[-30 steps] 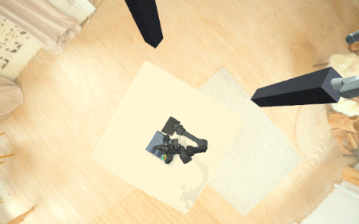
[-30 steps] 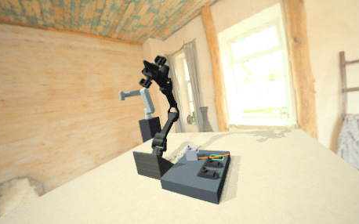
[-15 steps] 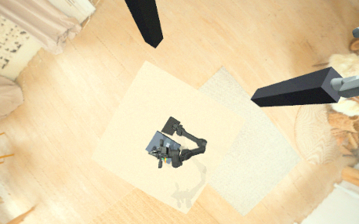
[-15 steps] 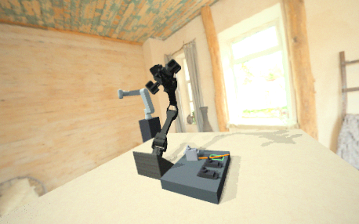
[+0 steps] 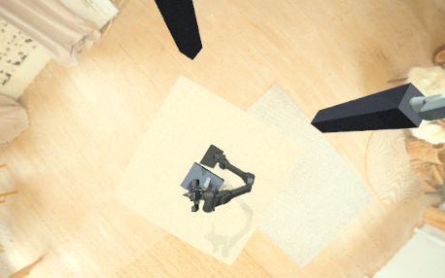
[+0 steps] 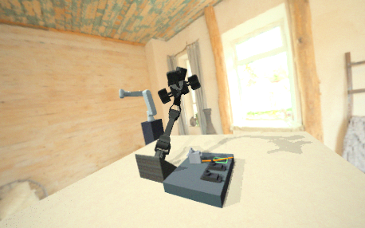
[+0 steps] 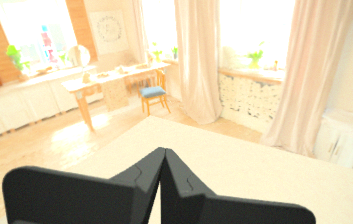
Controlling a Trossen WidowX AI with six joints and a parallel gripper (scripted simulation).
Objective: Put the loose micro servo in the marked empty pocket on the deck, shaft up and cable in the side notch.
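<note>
My gripper tip is now 38 cm above the robot deck, 7 cm to the right of it and 5 cm past it.
</note>
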